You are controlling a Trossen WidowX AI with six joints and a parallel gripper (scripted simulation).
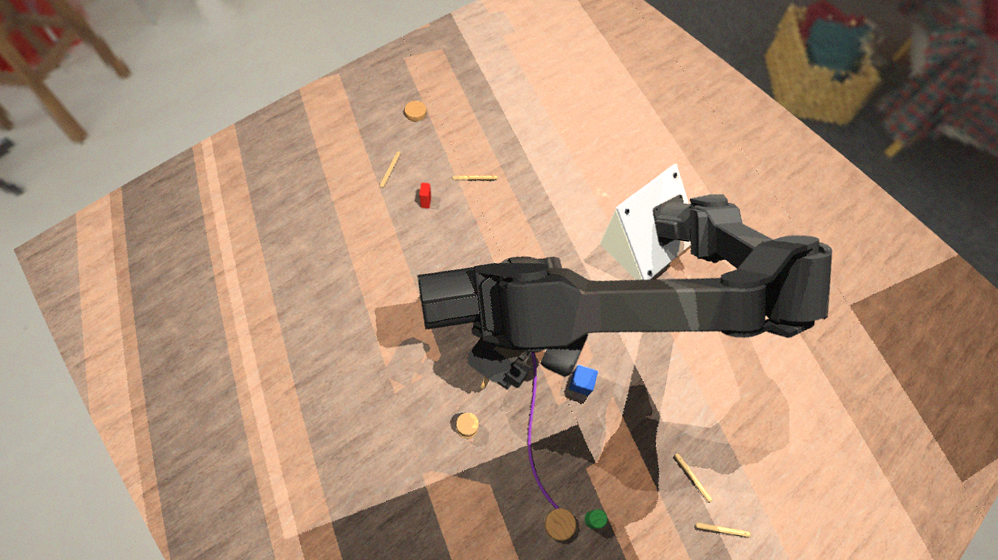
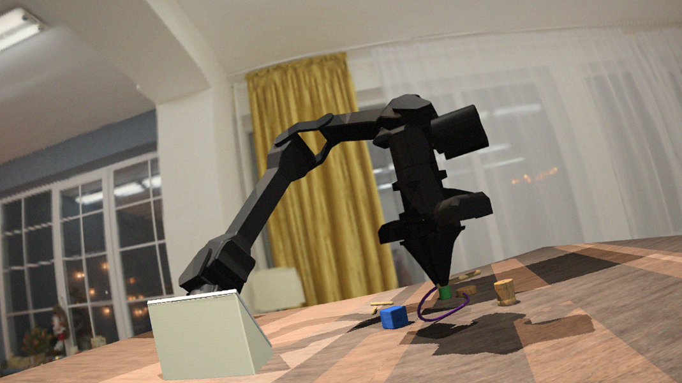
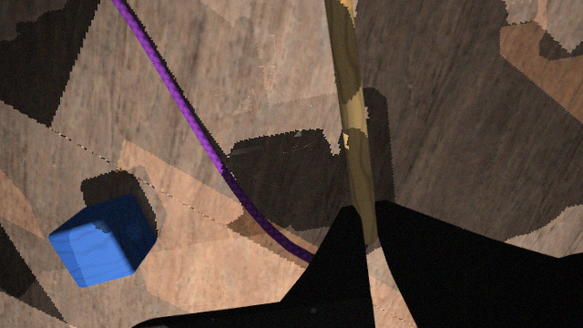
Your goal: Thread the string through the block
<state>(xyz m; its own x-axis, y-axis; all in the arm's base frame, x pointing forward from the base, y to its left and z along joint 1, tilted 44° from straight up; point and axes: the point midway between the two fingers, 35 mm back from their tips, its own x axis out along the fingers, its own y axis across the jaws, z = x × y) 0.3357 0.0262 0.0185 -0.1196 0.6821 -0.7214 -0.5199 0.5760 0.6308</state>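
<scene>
Now: the thin wooden stick 1 cm ahead of my gripper tip and 1 cm to the left of it. Round my gripper tip: round wooden button (6 cm ahead, 23 cm to the left, 5 cm below); wooden cylinder (10 cm ahead, 6 cm to the left, 4 cm below); blue block (8 cm behind, 9 cm to the left, 4 cm below).
</scene>
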